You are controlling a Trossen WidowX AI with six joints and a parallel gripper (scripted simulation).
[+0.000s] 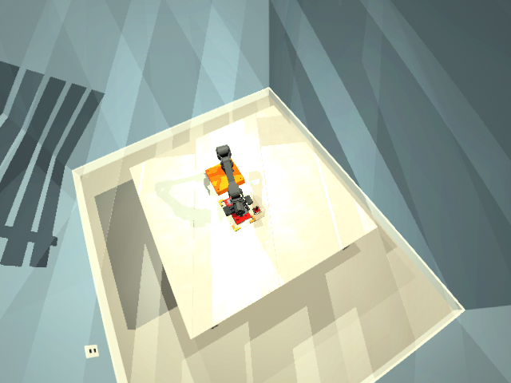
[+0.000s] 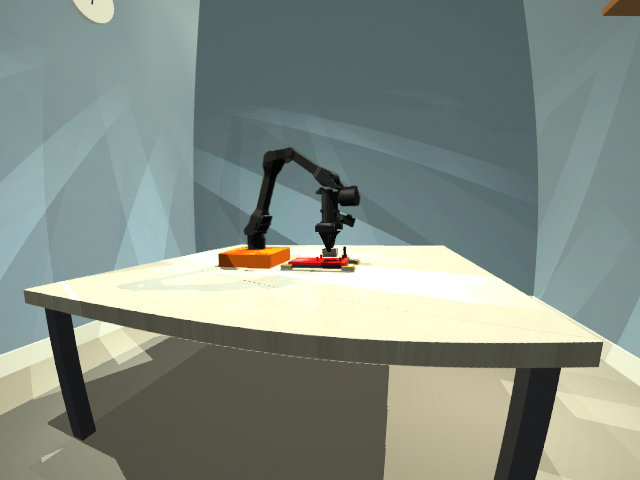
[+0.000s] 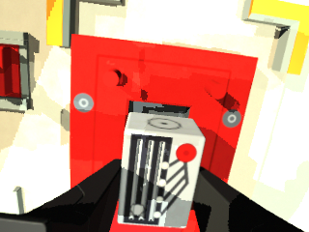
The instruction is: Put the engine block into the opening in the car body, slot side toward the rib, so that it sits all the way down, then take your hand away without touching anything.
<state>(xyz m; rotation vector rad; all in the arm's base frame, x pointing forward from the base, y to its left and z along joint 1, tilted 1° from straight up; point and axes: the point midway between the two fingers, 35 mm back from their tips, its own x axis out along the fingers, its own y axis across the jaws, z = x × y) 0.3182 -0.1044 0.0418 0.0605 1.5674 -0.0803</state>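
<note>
Right now the engine block is 1 cm below my gripper tip. Round my gripper tip: pale base plate 2 cm behind, 2 cm to the left, 4 cm below.
</note>
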